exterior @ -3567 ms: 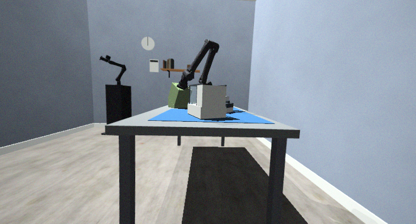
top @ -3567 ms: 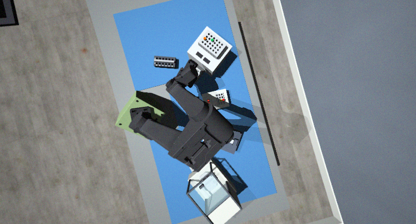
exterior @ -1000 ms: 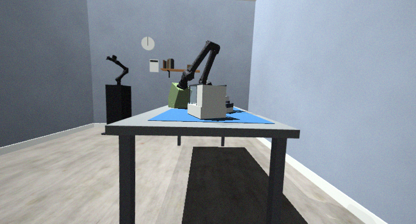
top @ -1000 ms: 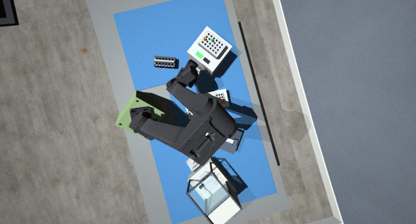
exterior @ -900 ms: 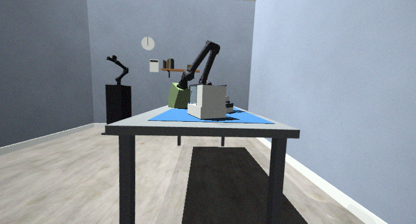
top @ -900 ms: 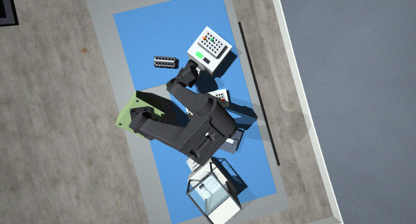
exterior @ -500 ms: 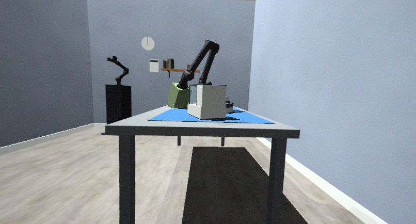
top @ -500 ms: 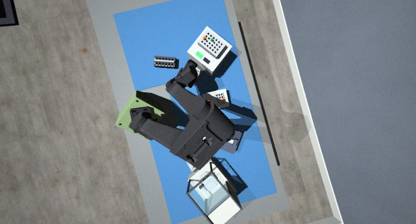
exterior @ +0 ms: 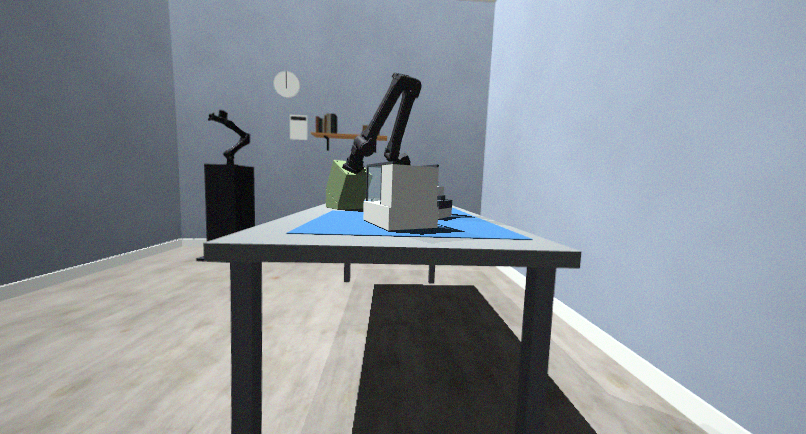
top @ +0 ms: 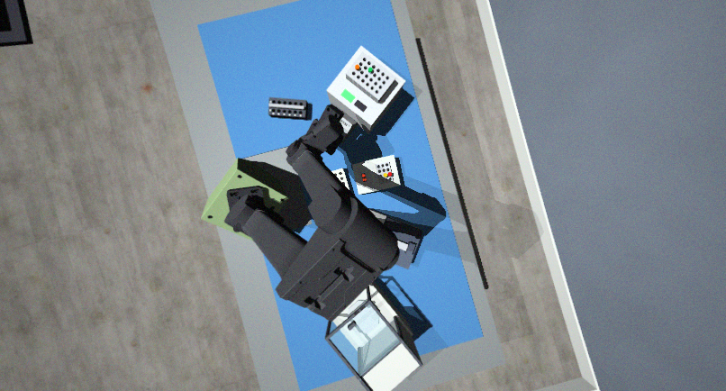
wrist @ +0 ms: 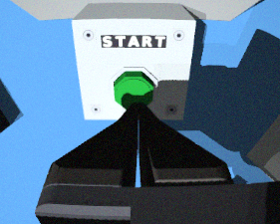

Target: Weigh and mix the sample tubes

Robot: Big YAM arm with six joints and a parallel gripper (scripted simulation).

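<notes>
My gripper is now 10 mm short of the mixer's green start key, 10 mm to the right of it and 30 mm above it. Round my hand: magnet block MG (150 mm behind, 120 mm to the left, 70 mm below); then orange-capped tube (100 mm ahead, 160 mm to the left, 60 mm above); then white rack RK (30 mm behind, 190 mm to the right, 80 mm below).
</notes>
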